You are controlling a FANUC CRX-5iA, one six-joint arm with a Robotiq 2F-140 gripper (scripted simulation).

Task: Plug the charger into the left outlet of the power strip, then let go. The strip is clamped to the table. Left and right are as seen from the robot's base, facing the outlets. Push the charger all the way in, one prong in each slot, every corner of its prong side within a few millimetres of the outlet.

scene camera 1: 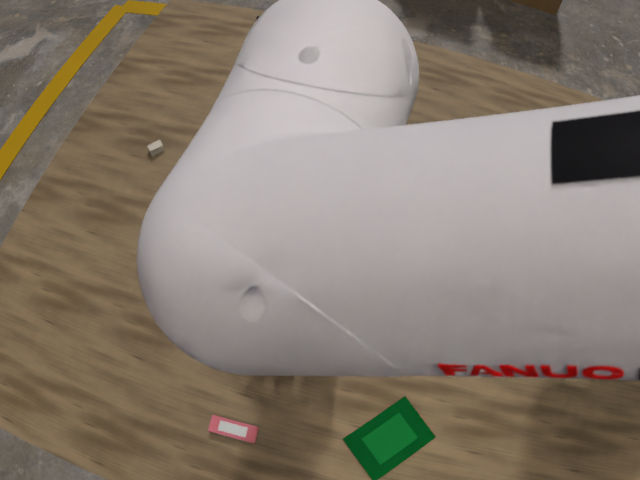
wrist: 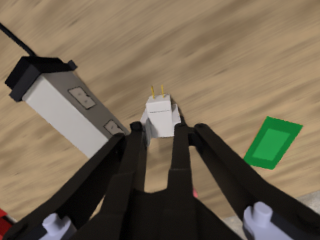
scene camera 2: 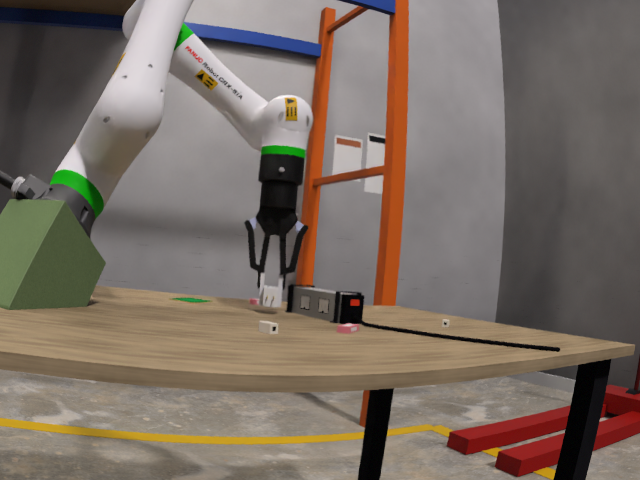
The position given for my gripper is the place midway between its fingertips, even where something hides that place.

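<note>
White charger (wrist: 159, 109) visible. My gripper (wrist: 162, 114) visible as well, and likewise at (scene camera 2: 269, 305).
</note>
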